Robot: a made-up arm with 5 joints. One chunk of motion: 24 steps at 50 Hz.
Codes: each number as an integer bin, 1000 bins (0 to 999) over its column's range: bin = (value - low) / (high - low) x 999, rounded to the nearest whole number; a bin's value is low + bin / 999 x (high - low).
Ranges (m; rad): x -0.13..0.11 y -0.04..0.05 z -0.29..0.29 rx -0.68..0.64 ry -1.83..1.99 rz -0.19..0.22
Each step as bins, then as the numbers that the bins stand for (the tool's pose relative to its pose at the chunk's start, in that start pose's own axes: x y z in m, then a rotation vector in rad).
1 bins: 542 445 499 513 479 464
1 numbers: 0.0002 0.0001 -0.0003 -0.0022 0.0016 0.0004
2 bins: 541 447 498 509 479 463
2 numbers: 0.0000 0.0003 -0.0009 -0.0074 0.0016 0.0000
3 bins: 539 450 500 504 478 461
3 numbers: -0.0005 0.0005 0.0003 -0.0141 -0.0022 -0.0008
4 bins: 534 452 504 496 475 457
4 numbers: -0.0017 0.0007 0.0026 -0.0246 -0.0137 -0.0024
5 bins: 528 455 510 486 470 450
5 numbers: -0.0032 0.0010 0.0061 -0.0378 -0.0328 -0.0053
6 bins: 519 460 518 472 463 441
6 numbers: -0.0053 0.0014 0.0107 -0.0563 -0.0596 -0.0090
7 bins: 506 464 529 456 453 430
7 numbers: -0.0084 0.0018 0.0171 -0.0775 -0.0978 -0.0135
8 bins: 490 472 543 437 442 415
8 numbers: -0.0123 0.0025 0.0253 -0.1026 -0.1399 -0.0197
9 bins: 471 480 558 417 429 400
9 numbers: -0.0168 0.0032 0.0340 -0.1290 -0.1896 -0.0258
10 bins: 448 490 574 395 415 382
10 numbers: -0.0224 0.0041 0.0433 -0.1581 -0.2431 -0.0332
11 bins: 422 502 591 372 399 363
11 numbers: -0.0286 0.0052 0.0531 -0.1885 -0.3043 -0.0410
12 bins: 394 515 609 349 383 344
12 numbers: -0.0353 0.0064 0.0636 -0.2189 -0.3655 -0.0488
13 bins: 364 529 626 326 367 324
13 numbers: -0.0426 0.0077 0.0734 -0.2492 -0.4267 -0.0570
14 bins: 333 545 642 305 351 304
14 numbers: -0.0500 0.0091 0.0827 -0.2770 -0.4878 -0.0652
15 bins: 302 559 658 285 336 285
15 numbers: -0.0574 0.0104 0.0920 -0.3034 -0.5452 -0.0730
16 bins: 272 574 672 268 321 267
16 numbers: -0.0647 0.0117 0.1002 -0.3259 -0.6026 -0.0804
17 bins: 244 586 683 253 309 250
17 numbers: -0.0714 0.0128 0.1065 -0.3457 -0.6484 -0.0874
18 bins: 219 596 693 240 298 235
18 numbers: -0.0774 0.0137 0.1123 -0.3629 -0.6905 -0.0936
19 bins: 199 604 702 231 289 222
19 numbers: -0.0822 0.0144 0.1176 -0.3748 -0.7249 -0.0989
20 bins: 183 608 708 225 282 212
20 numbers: -0.0860 0.0148 0.1211 -0.3827 -0.7517 -0.1030
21 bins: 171 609 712 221 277 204
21 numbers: -0.0889 0.0149 0.1234 -0.3880 -0.7708 -0.1063
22 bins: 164 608 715 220 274 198
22 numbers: -0.0906 0.0148 0.1251 -0.3893 -0.7823 -0.1087
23 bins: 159 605 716 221 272 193
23 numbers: -0.0918 0.0145 0.1257 -0.3880 -0.7899 -0.1108
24 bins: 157 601 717 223 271 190
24 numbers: -0.0923 0.0141 0.1263 -0.3853 -0.7937 -0.1120
